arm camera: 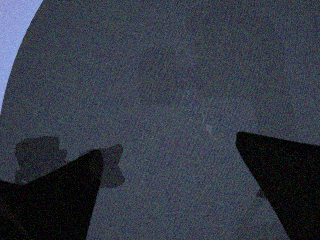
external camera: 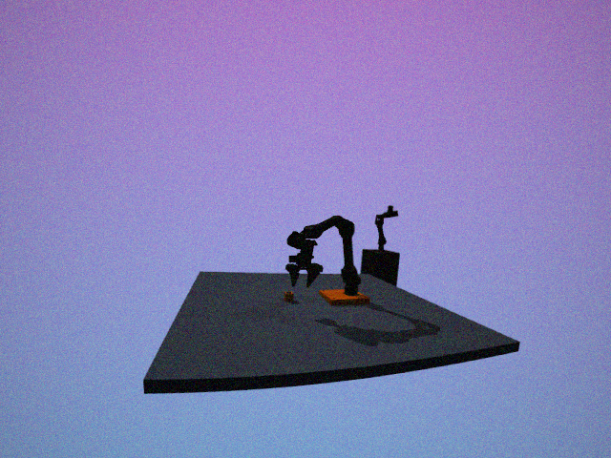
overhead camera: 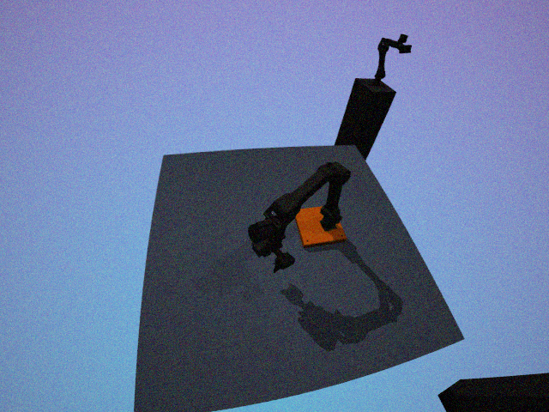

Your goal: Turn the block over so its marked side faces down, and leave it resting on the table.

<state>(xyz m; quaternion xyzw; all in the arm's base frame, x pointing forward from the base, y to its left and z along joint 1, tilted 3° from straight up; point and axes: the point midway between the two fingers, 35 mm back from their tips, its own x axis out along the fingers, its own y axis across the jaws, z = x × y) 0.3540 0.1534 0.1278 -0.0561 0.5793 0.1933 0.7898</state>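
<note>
My gripper tip is 2 cm past the orange block, 20 cm to the left of it and 10 cm above it.
</note>
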